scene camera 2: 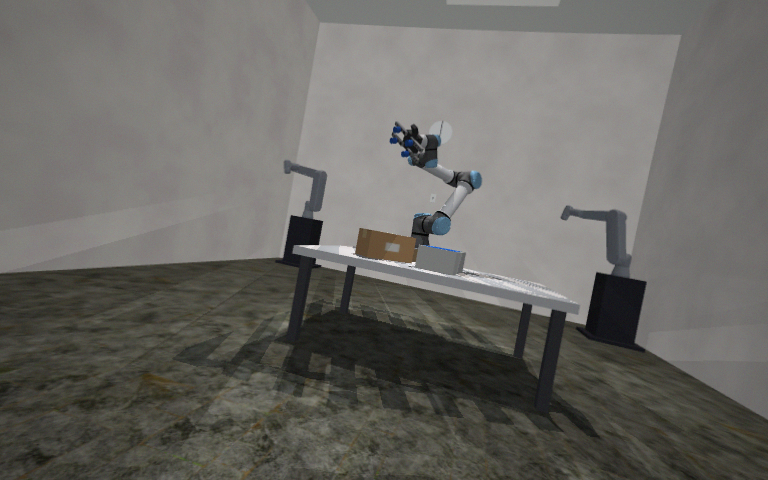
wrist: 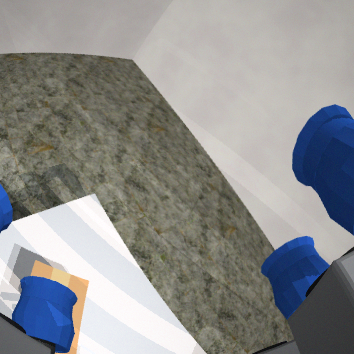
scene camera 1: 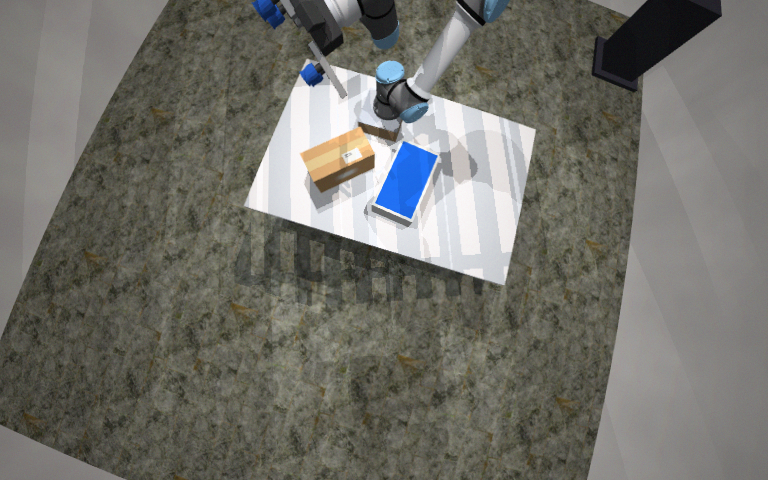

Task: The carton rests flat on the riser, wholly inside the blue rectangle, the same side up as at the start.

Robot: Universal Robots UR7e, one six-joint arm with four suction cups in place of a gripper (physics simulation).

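Frame: origin at the arm's base, x down, y ahead, z right, level; metres.
Seen in the pictures: hand, tool point: (scene camera 2: 398, 141) (wrist: 158, 245) (scene camera 1: 286, 50); arm's base, link origin: (scene camera 1: 388, 107).
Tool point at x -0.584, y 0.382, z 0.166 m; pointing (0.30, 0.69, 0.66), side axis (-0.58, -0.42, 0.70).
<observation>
Pixels of each thing's top centre, then the offset from my tool point to it.
- brown carton, top centre: (wrist: 49, 324) (scene camera 1: 337, 153) (scene camera 2: 388, 233) dx +0.522, dy -0.035, dz -0.028 m
- light grey riser, top centre: (scene camera 1: 407, 178) (scene camera 2: 444, 248) dx +0.552, dy -0.031, dz -0.362 m
- blue rectangle, top centre: (scene camera 1: 407, 178) (scene camera 2: 444, 248) dx +0.552, dy -0.031, dz -0.362 m
The brown carton (scene camera 1: 339, 158) (scene camera 2: 385, 246) lies flat on the table, left of the riser, with a white label on its top. In the wrist view, part of the carton (wrist: 82, 292) shows behind a suction cup. The light grey riser (scene camera 1: 390, 216) (scene camera 2: 436, 260) stands apart from the carton and at another angle. The blue rectangle (scene camera 1: 406, 180) (scene camera 2: 444, 249) covers most of its top and has nothing on it. My gripper (scene camera 1: 289, 43) (scene camera 2: 400, 141) is open, holds nothing and is high above the table, its blue cups facing sideways. Some cups are hidden in scene camera 1.
The white table (scene camera 1: 481, 237) (scene camera 2: 487, 289) (wrist: 120, 300) carries all of these. My arm's base stands on a block (scene camera 1: 380, 131) behind the carton and riser. Two grey arms on black pedestals (scene camera 2: 304, 237) (scene camera 2: 614, 308) stand away from the table, left and right.
</observation>
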